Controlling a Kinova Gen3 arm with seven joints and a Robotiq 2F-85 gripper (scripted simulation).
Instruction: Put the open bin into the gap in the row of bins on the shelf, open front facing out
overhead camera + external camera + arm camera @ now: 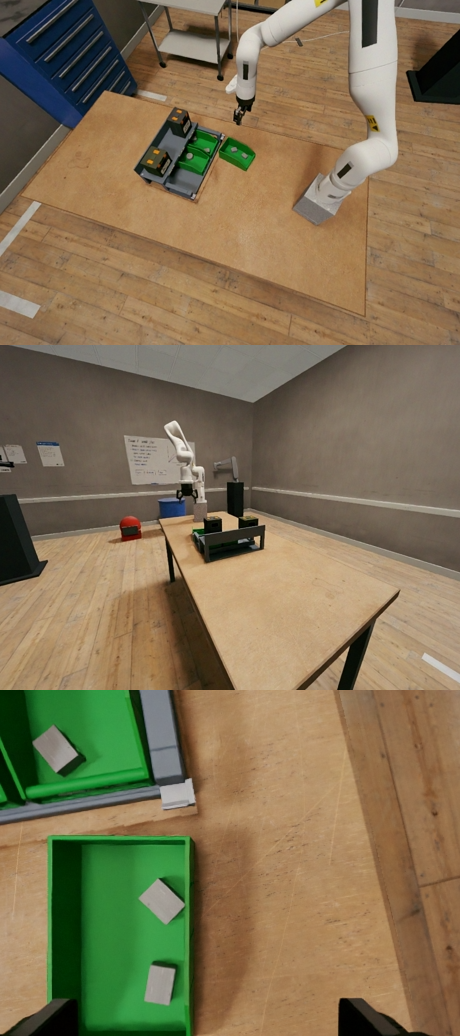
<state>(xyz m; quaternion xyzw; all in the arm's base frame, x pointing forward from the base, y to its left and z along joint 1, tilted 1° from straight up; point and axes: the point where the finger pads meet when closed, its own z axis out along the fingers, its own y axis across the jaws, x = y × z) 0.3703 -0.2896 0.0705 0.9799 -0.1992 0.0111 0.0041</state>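
Right now the grey part is 250 mm below my hand, 40 mm ahead of it and 30 mm to the left of it. From my hand the other things lie so: grey shelf (280 mm ahead, 190 mm below, 130 mm to the left).
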